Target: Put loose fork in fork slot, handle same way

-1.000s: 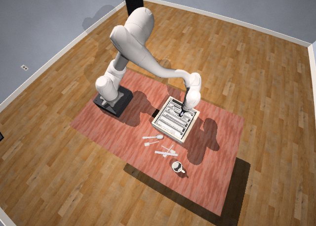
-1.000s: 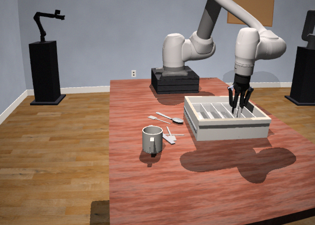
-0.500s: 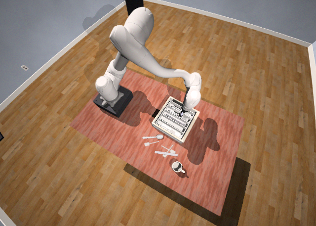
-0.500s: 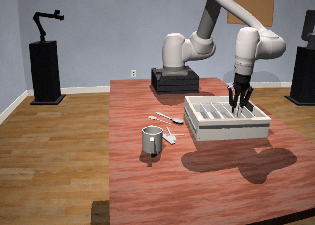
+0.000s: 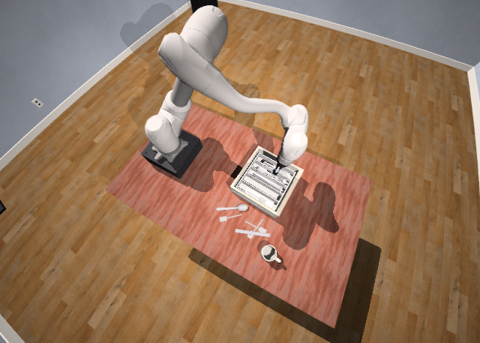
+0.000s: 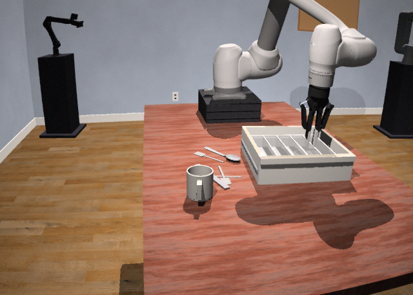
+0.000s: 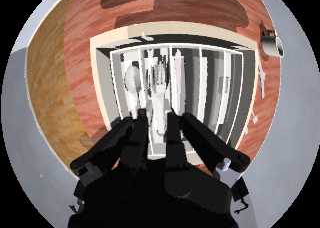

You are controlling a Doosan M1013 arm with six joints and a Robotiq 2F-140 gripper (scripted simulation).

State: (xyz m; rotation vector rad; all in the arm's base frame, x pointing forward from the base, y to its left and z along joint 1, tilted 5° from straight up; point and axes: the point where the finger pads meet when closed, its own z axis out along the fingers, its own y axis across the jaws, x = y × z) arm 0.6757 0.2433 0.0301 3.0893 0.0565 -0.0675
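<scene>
The cutlery tray is 6 cm to the right of my hand, 6 cm below it and 2 cm behind it. From my hand the other things lie so: mug (42 cm to the right, 22 cm ahead, 7 cm below).
</scene>
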